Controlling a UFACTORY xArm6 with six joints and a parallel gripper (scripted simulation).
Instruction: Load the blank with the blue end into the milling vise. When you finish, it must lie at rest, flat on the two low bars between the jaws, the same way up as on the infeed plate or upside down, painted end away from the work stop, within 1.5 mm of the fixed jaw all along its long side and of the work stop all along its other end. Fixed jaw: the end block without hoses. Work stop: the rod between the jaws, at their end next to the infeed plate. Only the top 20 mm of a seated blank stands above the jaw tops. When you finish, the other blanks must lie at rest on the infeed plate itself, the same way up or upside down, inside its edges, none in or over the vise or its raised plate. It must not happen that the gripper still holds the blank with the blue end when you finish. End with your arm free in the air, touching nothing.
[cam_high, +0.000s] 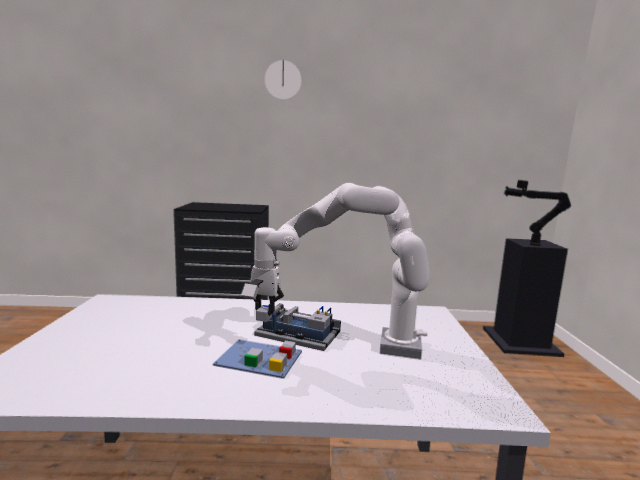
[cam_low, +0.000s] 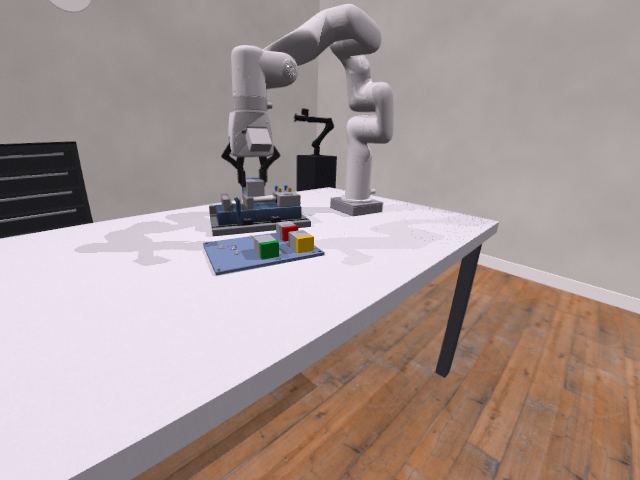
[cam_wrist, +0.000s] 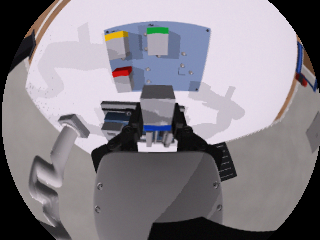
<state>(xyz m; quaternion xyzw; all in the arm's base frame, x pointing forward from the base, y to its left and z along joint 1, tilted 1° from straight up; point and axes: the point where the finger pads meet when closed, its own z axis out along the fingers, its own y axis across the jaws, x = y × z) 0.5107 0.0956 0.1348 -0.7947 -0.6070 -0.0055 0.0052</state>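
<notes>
Right now the fixed jaw is 10 mm behind my hand, 200 mm to the right of it and 100 mm below it. Round my hand: blue-ended blank 20 mm below; green-ended blank 20 mm ahead, 90 mm to the left, 150 mm below; red-ended blank 90 mm behind, 20 mm to the left, 150 mm below.
</notes>
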